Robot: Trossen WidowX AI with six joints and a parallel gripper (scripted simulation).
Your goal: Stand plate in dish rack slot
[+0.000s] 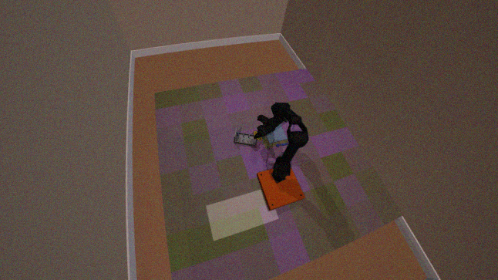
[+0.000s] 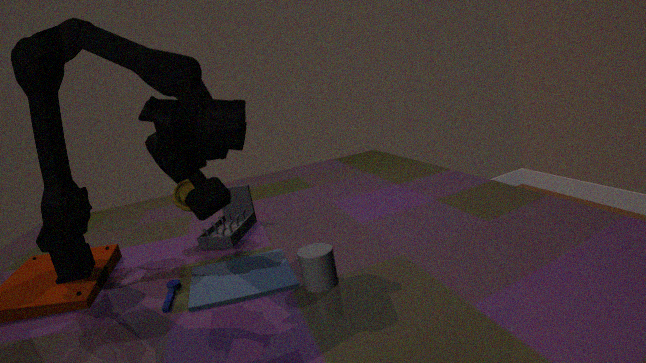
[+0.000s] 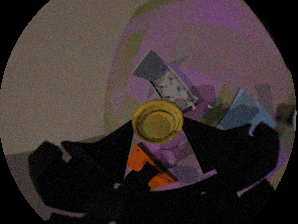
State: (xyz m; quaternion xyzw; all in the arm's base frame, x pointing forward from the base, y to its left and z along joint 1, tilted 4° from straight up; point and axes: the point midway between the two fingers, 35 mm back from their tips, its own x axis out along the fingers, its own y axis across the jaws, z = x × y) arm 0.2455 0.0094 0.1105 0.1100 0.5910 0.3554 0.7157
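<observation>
The grey dish rack is 80 mm below my gripper tip, 50 mm ahead of it and 40 mm to the left of it. From my gripper tip the other things lie so: blue spoon: 160 mm to the right, 100 mm below, 70 mm behind; yellow plate: 10 mm to the right, 10 mm above; blue mat: 170 mm to the right, 100 mm below, 30 mm ahead.
</observation>
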